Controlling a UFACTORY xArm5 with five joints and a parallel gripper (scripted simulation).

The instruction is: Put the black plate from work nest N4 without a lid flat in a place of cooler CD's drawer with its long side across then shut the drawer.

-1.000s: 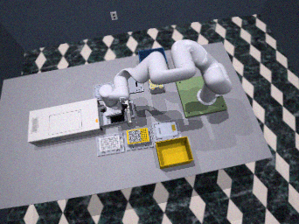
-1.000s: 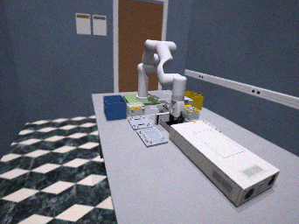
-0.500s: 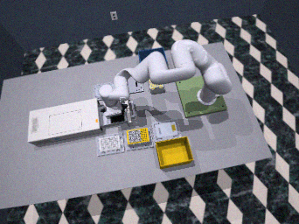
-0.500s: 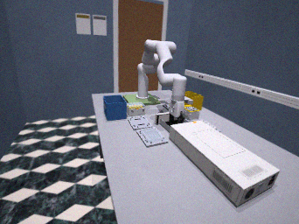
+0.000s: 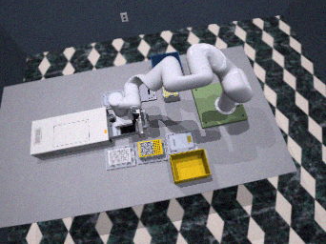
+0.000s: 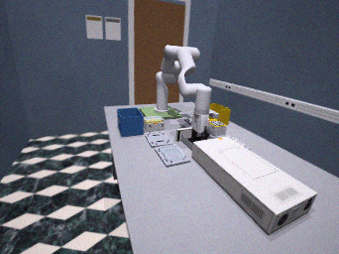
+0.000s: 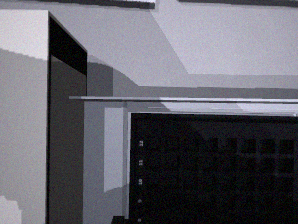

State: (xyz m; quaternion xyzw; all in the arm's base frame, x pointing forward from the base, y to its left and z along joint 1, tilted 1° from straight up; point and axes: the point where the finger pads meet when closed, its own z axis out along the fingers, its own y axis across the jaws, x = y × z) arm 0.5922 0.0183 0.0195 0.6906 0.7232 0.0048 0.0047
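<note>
Right now the black plate is 1 cm below my hand. The rest, counted from my hand: clear plate 7 cm ahead, 18 cm to the right, 2 cm below; then cooler drawer 3 cm ahead; then white cooler CD 18 cm ahead, 1 cm to the left, 1 cm above.
</note>
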